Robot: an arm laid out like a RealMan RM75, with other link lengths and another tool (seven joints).
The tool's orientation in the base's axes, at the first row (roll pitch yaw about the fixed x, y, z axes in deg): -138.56, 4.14, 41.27
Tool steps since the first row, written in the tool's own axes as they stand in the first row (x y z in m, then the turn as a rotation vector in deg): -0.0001, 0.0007, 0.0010, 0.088, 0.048, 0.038; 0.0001, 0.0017, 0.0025, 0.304, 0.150, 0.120; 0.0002, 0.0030, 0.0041, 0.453, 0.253, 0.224; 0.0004, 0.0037, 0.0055, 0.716, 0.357, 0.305; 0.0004, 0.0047, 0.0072, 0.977, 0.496, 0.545; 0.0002, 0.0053, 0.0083, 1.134, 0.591, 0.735; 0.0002, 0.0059, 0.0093, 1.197, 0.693, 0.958; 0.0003, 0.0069, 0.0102, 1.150, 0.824, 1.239; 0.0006, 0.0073, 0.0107, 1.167, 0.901, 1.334; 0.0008, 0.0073, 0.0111, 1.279, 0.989, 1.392; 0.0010, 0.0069, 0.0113, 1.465, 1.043, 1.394
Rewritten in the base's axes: -0.0002, 0.0000, -0.0012, 0.070, 0.047, -0.066; -0.0003, 0.0002, -0.0030, 0.239, 0.166, -0.211; -0.0004, 0.0002, -0.0051, 0.349, 0.251, -0.367; -0.0006, 0.0006, -0.0066, 0.555, 0.399, -0.515; -0.0010, 0.0008, -0.0085, 0.700, 0.599, -0.805; -0.0014, 0.0008, -0.0097, 0.770, 0.734, -1.022; -0.0016, 0.0009, -0.0109, 0.758, 0.818, -1.260; -0.0015, 0.0008, -0.0122, 0.649, 0.838, -1.553; -0.0013, 0.0010, -0.0129, 0.651, 0.848, -1.676; -0.0014, 0.0013, -0.0132, 0.748, 0.896, -1.786; -0.0015, 0.0018, -0.0131, 0.911, 0.987, -1.837
